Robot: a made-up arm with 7 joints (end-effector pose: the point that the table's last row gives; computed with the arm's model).
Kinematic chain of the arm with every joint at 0, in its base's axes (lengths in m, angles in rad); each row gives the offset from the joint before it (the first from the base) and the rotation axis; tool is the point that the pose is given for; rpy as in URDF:
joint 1: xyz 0 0 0.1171 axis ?
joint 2: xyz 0 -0.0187 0.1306 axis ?
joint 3: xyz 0 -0.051 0.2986 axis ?
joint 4: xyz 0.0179 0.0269 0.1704 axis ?
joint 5: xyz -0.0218 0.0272 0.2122 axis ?
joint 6: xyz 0 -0.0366 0.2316 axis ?
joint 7: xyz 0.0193 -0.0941 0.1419 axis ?
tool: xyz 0 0 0 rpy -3.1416 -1.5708 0
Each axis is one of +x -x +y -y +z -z.
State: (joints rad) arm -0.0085 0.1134 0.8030 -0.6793 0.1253 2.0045 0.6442
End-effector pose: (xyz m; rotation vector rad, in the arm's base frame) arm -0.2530 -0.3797 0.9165 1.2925 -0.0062 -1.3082
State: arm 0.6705 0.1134 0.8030 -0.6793 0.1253 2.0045 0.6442
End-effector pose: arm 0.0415 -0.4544 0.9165 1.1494 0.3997 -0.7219
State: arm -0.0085 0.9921 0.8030 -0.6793 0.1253 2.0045 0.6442
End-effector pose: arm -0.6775 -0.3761 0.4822 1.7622 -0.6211 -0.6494
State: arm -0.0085 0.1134 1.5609 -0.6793 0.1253 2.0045 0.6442
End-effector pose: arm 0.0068 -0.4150 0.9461 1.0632 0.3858 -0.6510
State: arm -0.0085 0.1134 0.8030 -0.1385 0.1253 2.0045 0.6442
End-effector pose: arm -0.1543 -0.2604 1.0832 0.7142 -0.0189 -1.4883
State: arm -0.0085 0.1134 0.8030 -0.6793 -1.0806 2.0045 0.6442
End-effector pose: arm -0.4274 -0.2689 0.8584 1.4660 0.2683 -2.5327
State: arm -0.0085 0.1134 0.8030 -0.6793 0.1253 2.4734 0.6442
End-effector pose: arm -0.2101 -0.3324 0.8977 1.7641 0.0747 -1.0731
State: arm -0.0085 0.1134 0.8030 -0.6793 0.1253 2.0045 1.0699
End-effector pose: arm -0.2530 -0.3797 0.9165 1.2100 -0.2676 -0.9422
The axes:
joint 1: +z
joint 2: -y
joint 3: +z
joint 4: +y
joint 5: +z
joint 6: -y
joint 7: +x

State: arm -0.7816 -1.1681 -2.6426 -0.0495 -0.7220 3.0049 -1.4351
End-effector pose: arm 0.5392 -0.5199 0.4484 -0.9634 2.8496 -0.8416
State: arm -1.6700 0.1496 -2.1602 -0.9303 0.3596 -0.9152 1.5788
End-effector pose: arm 0.1997 -0.0382 1.1499 -1.3766 -0.9859 0.7329
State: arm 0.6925 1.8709 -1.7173 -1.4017 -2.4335 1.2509 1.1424
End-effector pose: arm -0.7089 -0.1026 0.3779 -0.7483 -1.4832 -0.7709
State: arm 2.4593 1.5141 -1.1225 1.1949 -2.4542 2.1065 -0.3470
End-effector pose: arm 0.6525 -0.1351 0.6608 0.3820 1.0291 2.5478
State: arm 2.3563 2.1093 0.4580 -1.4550 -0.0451 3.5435 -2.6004
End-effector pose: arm 0.4200 -0.0443 -0.2055 -1.0192 0.2681 2.3642
